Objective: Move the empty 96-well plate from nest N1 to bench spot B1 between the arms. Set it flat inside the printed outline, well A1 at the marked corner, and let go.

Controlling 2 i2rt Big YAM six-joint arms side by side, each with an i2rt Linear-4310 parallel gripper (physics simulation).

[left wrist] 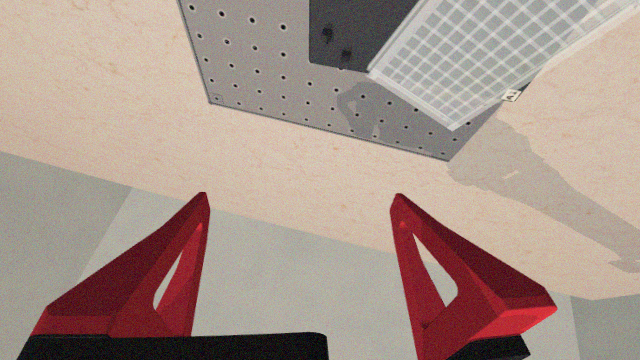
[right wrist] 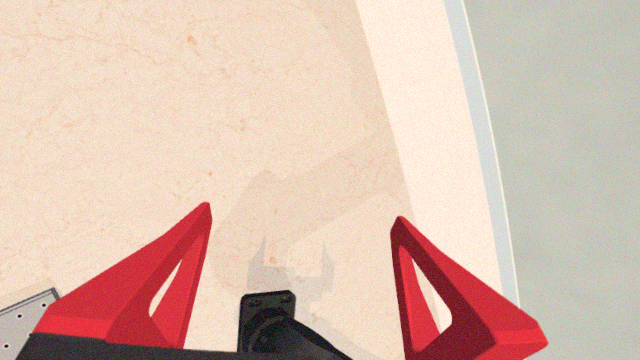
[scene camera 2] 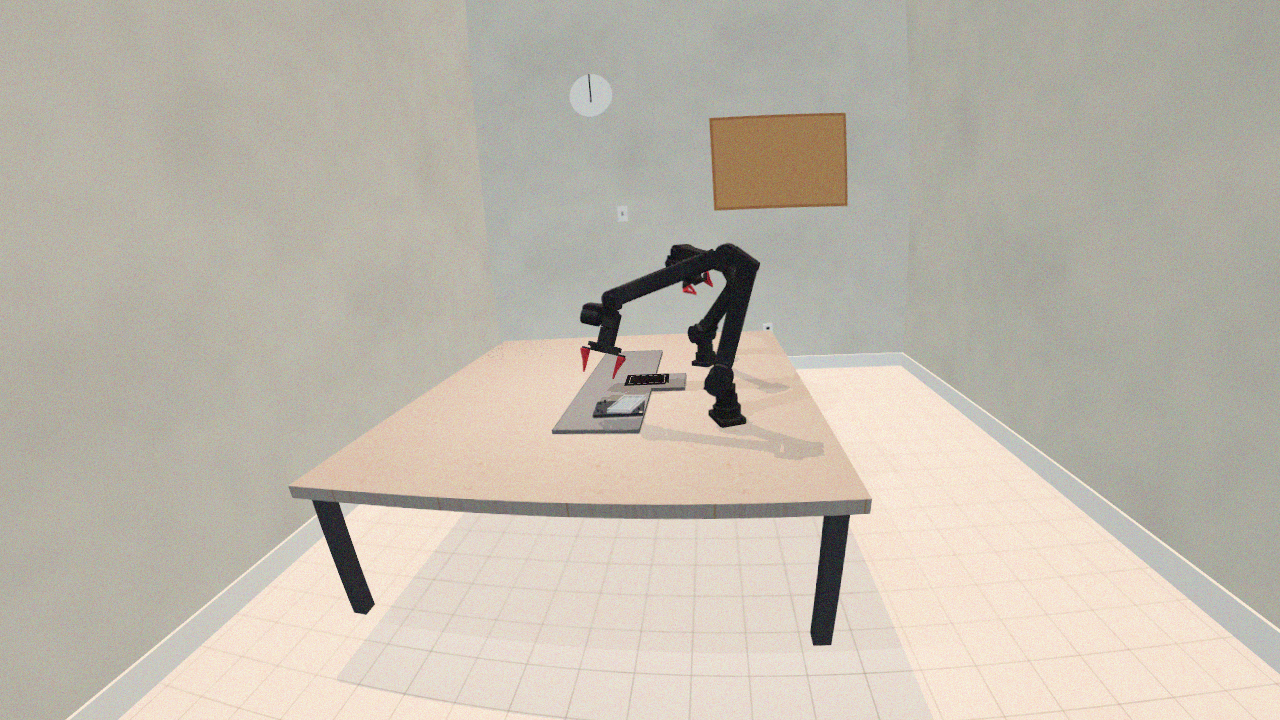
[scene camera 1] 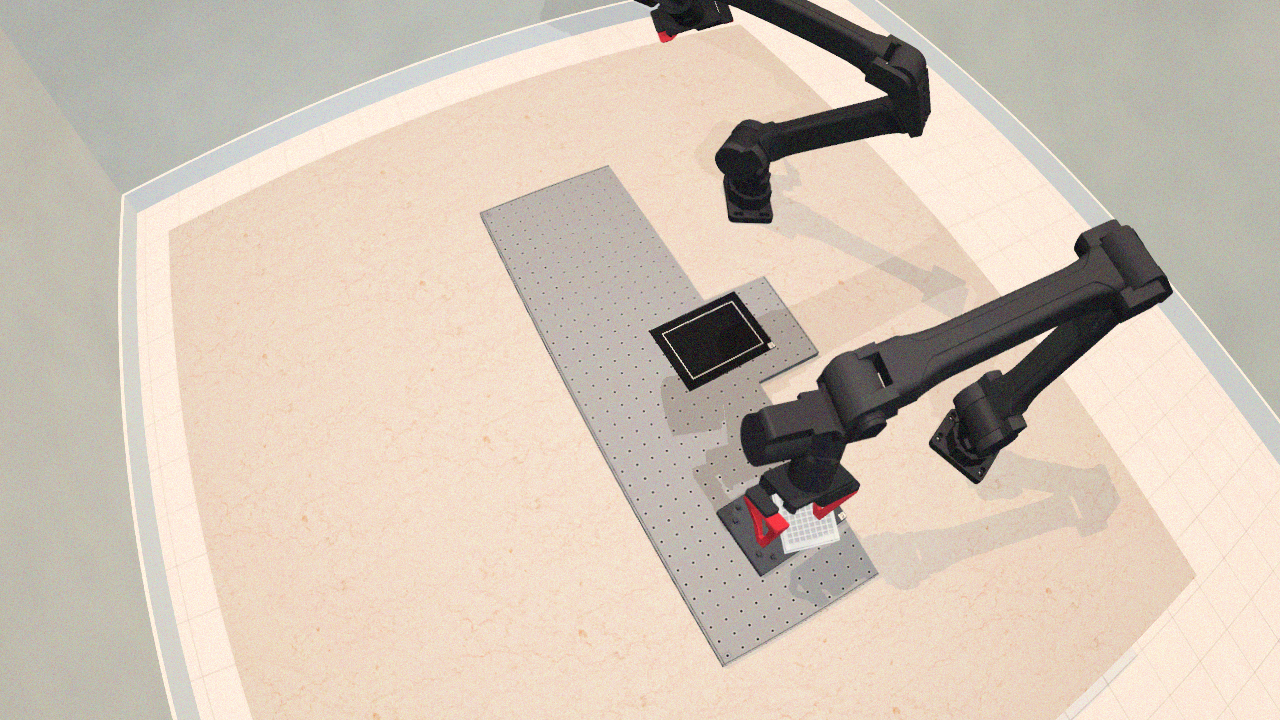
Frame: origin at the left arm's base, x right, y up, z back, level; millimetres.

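Seen in the pictures: left gripper, fingertip midpoint: (left wrist: 303,201) (scene camera 2: 598,375) (scene camera 1: 789,530); right gripper, fingertip midpoint: (right wrist: 304,217) (scene camera 2: 704,290) (scene camera 1: 699,24); left arm's base, link origin: (scene camera 2: 726,418) (scene camera 1: 963,447); right arm's base, link origin: (right wrist: 264,328) (scene camera 2: 705,362) (scene camera 1: 747,200).
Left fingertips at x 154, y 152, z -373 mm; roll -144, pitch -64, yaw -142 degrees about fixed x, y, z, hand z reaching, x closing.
Pixels of each thing's middle, then the offset from my left fingertips to it. "*": a spot on its surface instead. Level surfaces: height alone.
- clear 96-well plate, body centre: (left wrist: 480,39) (scene camera 1: 803,506) (scene camera 2: 626,403) dx +9, dy -114, dz +86 mm
- dark nest N1, surface spot: (left wrist: 360,22) * dx +19, dy -127, dz +13 mm
- black patch, surface spot: (scene camera 1: 716,340) (scene camera 2: 647,379) * dx +296, dy -137, dz +228 mm
- small marker, surface spot: (scene camera 1: 770,344) * dx +225, dy -137, dz +285 mm
- grey perforated board, surface height: dy -139 mm
The clear 96-well plate (scene camera 1: 811,530) (scene camera 2: 625,403) (left wrist: 465,55) sits on the dark nest N1 (scene camera 1: 737,522) (left wrist: 360,22), over the side with the A1 tag (scene camera 1: 841,516) (left wrist: 511,95). My left gripper (scene camera 1: 792,528) (scene camera 2: 600,373) (left wrist: 303,201) is open and empty, above the nest and apart from the plate; its fingers hide part of the plate in scene camera 1. Spot B1 is a black patch (scene camera 1: 716,340) (scene camera 2: 646,379) with a white outline and a small marker (scene camera 1: 770,344) at one corner. My right gripper (scene camera 2: 699,288) (right wrist: 304,217) is open and empty, high above the table and far from the plate.
A grey perforated board (scene camera 1: 572,268) (left wrist: 250,60) lies under the nest and B1, with a side tab beneath B1. The left arm's forearm (scene camera 1: 993,340) reaches over the table between B1 and its base (scene camera 1: 971,447). The right arm's base (scene camera 1: 748,210) (right wrist: 267,320) stands beyond B1.
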